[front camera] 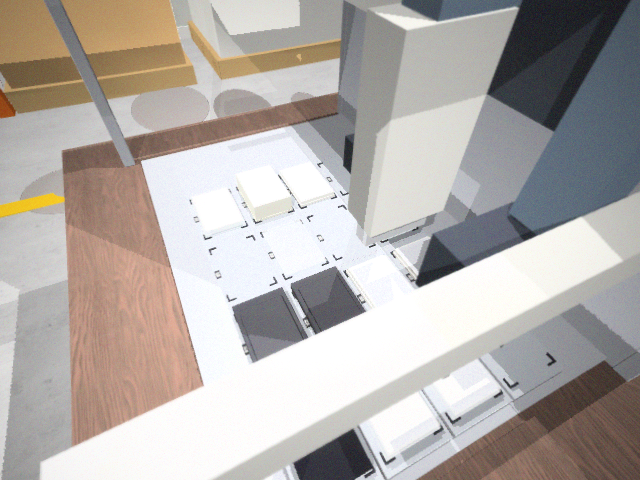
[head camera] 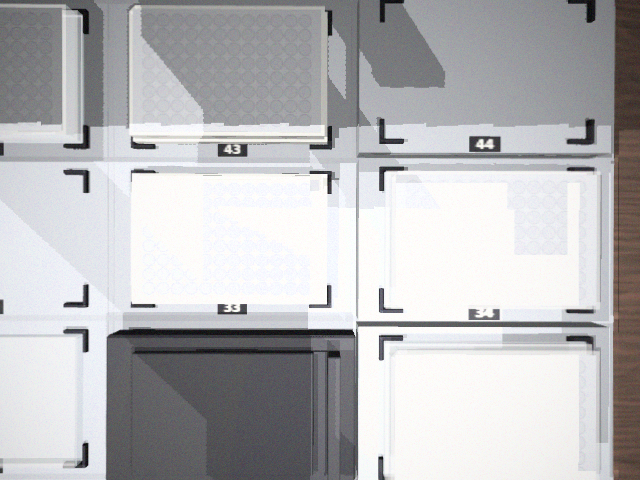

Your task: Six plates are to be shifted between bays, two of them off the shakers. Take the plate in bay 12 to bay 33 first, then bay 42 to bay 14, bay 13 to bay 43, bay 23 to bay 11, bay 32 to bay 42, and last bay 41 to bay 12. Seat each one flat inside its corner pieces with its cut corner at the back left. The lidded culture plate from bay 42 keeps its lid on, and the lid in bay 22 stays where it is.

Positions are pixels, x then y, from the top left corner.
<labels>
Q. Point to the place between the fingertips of my gripper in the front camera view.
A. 464, 347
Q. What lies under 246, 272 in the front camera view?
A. A bay 12.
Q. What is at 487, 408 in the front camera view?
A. A bay 34.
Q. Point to a clear lid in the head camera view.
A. At 48, 367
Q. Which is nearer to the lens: the clear lid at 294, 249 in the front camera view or the white plate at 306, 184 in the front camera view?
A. The clear lid.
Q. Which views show the white plate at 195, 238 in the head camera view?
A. The front camera view and the head camera view: all of them.
</labels>
